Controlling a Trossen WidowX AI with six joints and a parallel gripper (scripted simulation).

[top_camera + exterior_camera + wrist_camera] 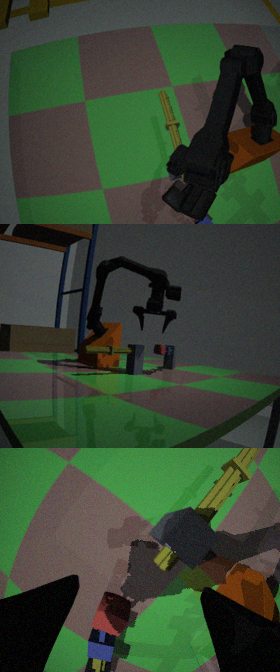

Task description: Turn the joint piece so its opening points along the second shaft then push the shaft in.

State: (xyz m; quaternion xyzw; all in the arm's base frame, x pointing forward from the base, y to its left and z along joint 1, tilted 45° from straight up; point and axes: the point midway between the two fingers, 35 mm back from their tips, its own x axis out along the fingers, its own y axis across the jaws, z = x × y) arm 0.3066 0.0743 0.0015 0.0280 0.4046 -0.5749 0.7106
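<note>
Now: gripper tip 9 cm to the right of the square joint piece, 8 cm above it and 2 cm past it.
</note>
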